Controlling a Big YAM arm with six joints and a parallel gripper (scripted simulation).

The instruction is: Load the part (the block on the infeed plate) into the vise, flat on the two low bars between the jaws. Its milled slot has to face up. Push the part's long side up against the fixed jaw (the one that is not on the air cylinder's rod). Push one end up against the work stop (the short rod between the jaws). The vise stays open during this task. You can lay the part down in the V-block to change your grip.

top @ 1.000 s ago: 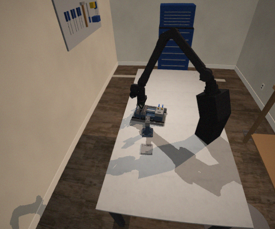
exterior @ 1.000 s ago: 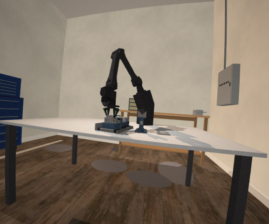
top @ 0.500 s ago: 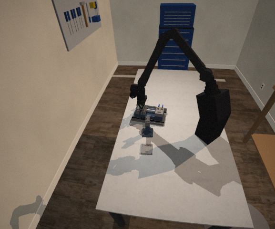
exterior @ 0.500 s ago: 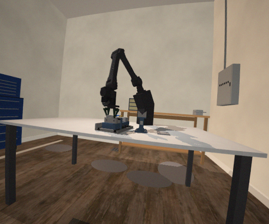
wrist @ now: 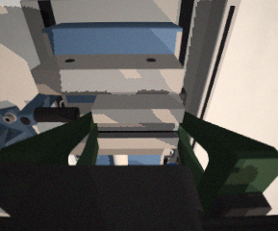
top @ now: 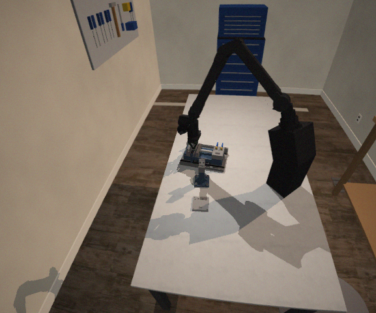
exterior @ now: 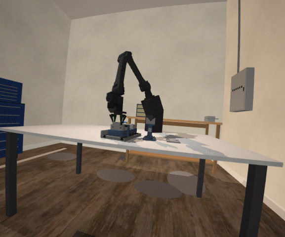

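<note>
The part lies right at my hand. The rest, counted from my hand: moving jaw: 30 mm behind, 30 mm to the left, 20 mm below; then fixed jaw: 40 mm ahead, 10 mm to the left, 20 mm below; then work stop rod: 20 mm ahead, 60 mm to the left, 10 mm below.
</note>
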